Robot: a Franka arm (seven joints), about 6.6 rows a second.
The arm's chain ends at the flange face. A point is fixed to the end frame.
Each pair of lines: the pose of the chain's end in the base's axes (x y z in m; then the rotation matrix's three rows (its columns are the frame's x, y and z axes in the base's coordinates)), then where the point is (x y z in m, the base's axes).
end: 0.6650 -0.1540 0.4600; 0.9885 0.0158 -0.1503; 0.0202 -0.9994 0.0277; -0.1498 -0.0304 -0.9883
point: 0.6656 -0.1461 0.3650
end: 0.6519 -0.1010 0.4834; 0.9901 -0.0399 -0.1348; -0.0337 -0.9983 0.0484; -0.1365 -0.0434 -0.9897
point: 0.6543 -0.0920 0.3885
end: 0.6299 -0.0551 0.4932; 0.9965 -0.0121 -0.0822; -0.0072 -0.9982 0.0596; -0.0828 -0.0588 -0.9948
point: 0.6372 -0.0446 0.3987
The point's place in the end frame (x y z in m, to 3 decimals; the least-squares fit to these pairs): 0.015 -0.005 0.094
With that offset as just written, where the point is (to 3 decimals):
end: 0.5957 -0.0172 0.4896; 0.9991 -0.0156 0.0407; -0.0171 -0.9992 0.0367; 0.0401 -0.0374 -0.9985
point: 0.615 -0.009 0.397
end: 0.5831 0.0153 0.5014; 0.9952 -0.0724 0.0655; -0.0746 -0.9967 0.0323; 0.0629 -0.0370 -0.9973
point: 0.605 0.022 0.409
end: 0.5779 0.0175 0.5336; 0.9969 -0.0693 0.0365; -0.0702 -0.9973 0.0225; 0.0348 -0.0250 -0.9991
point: 0.597 0.024 0.440
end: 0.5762 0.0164 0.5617; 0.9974 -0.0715 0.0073; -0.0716 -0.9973 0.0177; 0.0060 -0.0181 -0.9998
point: 0.592 0.022 0.468
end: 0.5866 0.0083 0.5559; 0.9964 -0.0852 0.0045; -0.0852 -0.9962 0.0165; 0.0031 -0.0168 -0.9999
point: 0.602 0.014 0.462
